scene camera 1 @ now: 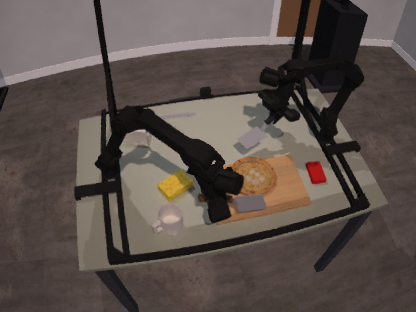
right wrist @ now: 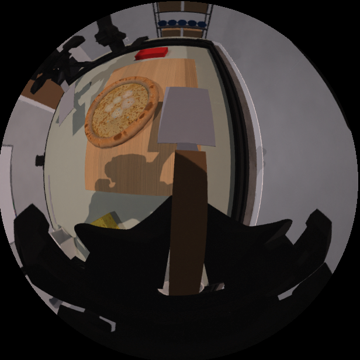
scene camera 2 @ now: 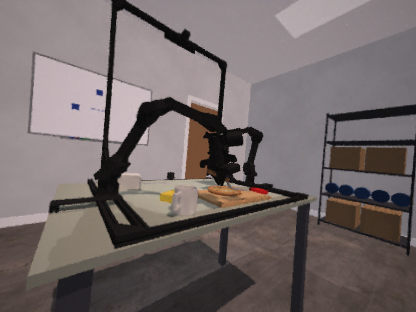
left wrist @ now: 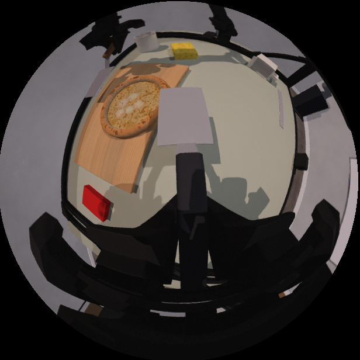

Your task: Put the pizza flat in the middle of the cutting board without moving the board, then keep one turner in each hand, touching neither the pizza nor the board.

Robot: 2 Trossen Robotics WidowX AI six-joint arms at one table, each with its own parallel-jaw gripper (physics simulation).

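The pizza (scene camera 1: 253, 176) (scene camera 2: 224, 191) (left wrist: 134, 106) (right wrist: 121, 111) lies on the wooden cutting board (scene camera 1: 292, 185) (left wrist: 115, 160) (right wrist: 175, 75), nearer its back edge than its front edge in scene camera 1. My left gripper (scene camera 1: 271, 119) (left wrist: 189, 197) is shut on the black-handled turner, whose grey blade (scene camera 1: 252, 137) (left wrist: 184, 116) (right wrist: 67, 104) is above the table behind the board, apart from the pizza. My right gripper (scene camera 1: 218, 200) (right wrist: 183, 200) is shut on the brown-handled turner. Its blade (scene camera 1: 251, 203) (right wrist: 187, 115) (left wrist: 98, 81) is over the board's front part, beside the pizza, with a shadow offset from it.
A red block (scene camera 1: 316, 172) (left wrist: 96, 202) (right wrist: 151, 53) lies right of the board. A yellow sponge (scene camera 1: 175, 185) (left wrist: 184, 51) and a mug (scene camera 1: 171, 220) (scene camera 2: 185, 201) are on the left. A white object (scene camera 1: 137, 138) (scene camera 2: 131, 181) and a thin strip (scene camera 1: 177, 115) lie farther back.
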